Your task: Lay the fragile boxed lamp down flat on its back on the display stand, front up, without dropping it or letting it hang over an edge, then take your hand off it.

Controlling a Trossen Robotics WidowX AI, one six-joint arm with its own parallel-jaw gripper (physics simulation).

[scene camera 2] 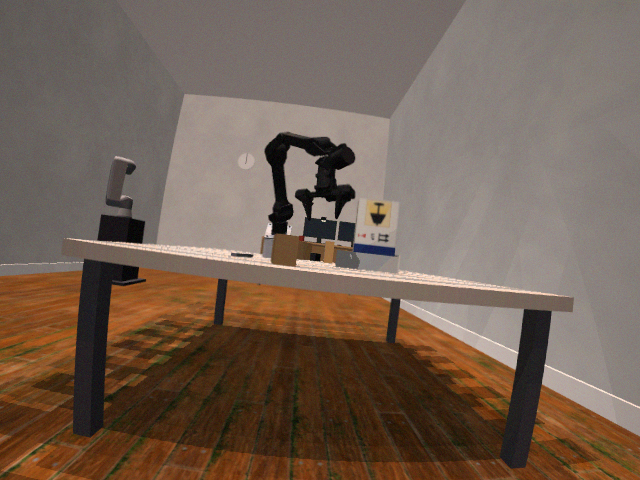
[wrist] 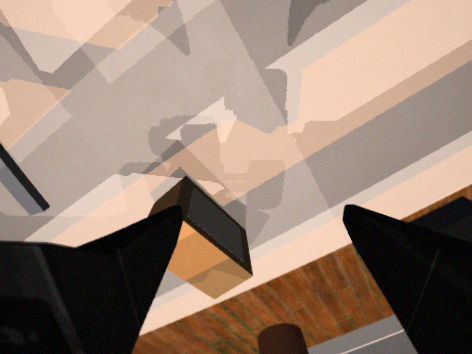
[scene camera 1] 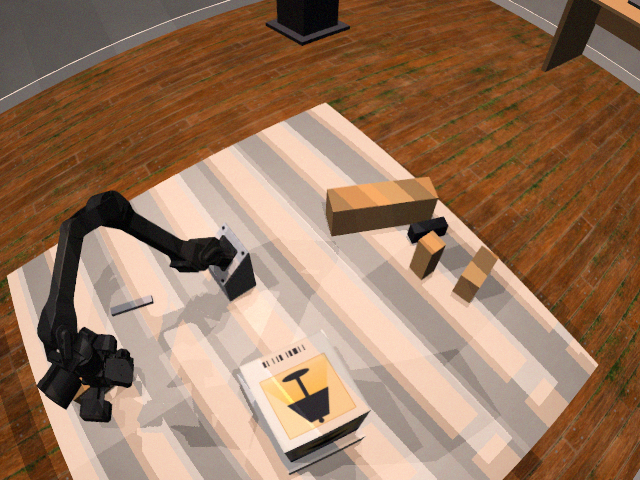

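Pixels of known places: gripper, fingertip midpoint: [scene camera 2: 322, 219] [wrist: 262, 212] [scene camera 1: 110, 391]; arm's base, origin of the base link: [scene camera 2: 278, 230] [scene camera 1: 223, 253].
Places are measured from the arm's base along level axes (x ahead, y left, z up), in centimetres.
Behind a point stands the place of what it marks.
The boxed lamp, a white box [scene camera 1: 310, 395] @(x 43.2, y -8.4, z 17.2 cm) [scene camera 2: 377, 227] @(x 40.4, y -16.5, z 5.4 cm) with yellow lamp pictures, stands upright on the pale display stand [scene camera 1: 328, 448] @(x 50.9, y -10.0, z -5.7 cm) [scene camera 2: 377, 262] @(x 41.3, y -18.4, z -8.9 cm). Its printed front, with a blue band along the bottom, shows in scene camera 2. Its top shows in scene camera 1. A narrow rim of the stand shows past the box. My gripper [scene camera 1: 109, 388] @(x 14.4, y -41.4, z 2.1 cm) [scene camera 2: 323, 219] @(x 14.4, y -41.4, z 2.1 cm) [wrist: 262, 212] @(x 14.4, y -41.4, z 2.1 cm) is open and empty, fingers pointing down. It hangs above the table to the left of the box in both scene views, apart from it. The box does not show in the wrist view.
A wooden block with a dark panel [scene camera 2: 284, 249] @(x 4.2, y -53.7, z -8.5 cm) [wrist: 215, 225] @(x 7.0, y -46.9, z -7.8 cm) stands near the table edge, below the gripper. A grey bar [scene camera 1: 131, 304] @(x -10.3, y -27.6, z -11.4 cm) [scene camera 2: 241, 254] @(x -10.2, y -31.2, z -11.7 cm) [wrist: 22, 187] @(x -10.3, y -30.7, z -11.4 cm) lies nearby. A long wooden block [scene camera 1: 382, 206] @(x 12.9, y 41.0, z -2.1 cm), a black object [scene camera 1: 428, 228] @(x 23.9, y 49.5, z -7.6 cm) and two small blocks [scene camera 1: 426, 258] @(x 31.4, y 38.7, z -2.8 cm) [scene camera 1: 474, 273] @(x 42.9, y 46.0, z -3.7 cm) are farther off.
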